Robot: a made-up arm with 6 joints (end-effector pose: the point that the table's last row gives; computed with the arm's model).
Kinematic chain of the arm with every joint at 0, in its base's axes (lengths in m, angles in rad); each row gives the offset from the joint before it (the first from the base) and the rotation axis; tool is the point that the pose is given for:
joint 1: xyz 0 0 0.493 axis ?
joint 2: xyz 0.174 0 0 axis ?
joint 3: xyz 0 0 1.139 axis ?
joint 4: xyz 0 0 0.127 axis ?
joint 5: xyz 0.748 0 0 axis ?
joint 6: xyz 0.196 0 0 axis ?
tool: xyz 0 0 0
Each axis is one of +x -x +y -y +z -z.
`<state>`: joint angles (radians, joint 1 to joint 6).
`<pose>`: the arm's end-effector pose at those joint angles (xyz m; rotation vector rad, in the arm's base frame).
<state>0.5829 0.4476 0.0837 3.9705 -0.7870 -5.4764</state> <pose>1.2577 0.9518 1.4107 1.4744 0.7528 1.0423</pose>
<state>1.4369 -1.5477 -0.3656 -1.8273 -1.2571 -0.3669</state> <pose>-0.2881 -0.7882 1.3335 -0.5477 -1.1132 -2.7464</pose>
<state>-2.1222 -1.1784 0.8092 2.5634 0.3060 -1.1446</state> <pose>0.7231 1.1141 1.7520 2.1412 -0.3335 1.7269</pose>
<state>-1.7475 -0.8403 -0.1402 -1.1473 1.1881 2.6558</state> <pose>-0.1322 0.2027 1.9363 0.7381 -0.7167 2.6989</pose>
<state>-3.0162 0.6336 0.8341 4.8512 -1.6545 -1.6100</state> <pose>-1.5091 -0.3852 1.6546 2.3962 -1.9751 -0.3327</pose>
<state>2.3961 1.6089 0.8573 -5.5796 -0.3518 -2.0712</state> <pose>-1.4727 1.4191 -0.1316 -0.2322 1.3655 1.1720</pose>
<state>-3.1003 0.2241 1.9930 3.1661 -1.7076 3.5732</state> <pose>0.0298 -0.0035 2.2475 2.6687 0.1209 -0.4465</pose>
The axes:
joint 1: +z
joint 2: +y
joint 3: -y
joint 4: -x
joint 5: -y
joint 6: -x

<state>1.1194 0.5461 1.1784 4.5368 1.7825 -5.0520</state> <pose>0.7283 1.0699 1.9595 0.9853 -0.0057 -0.6053</pose>
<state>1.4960 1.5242 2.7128 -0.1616 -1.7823 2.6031</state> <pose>0.0913 1.6308 1.1787 2.0919 1.9409 -1.2406</pose>
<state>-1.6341 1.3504 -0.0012 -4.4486 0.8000 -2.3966</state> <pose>0.0364 -1.5714 -0.1017 1.9635 0.4664 -0.8444</pose>
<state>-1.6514 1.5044 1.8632 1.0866 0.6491 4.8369</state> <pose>-0.0640 -2.0947 1.0566 -0.2422 -0.5456 -0.9225</pose>
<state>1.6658 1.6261 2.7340 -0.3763 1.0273 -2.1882</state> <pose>-0.0750 1.4367 1.3164 -1.4969 -0.2711 -1.3220</pose>
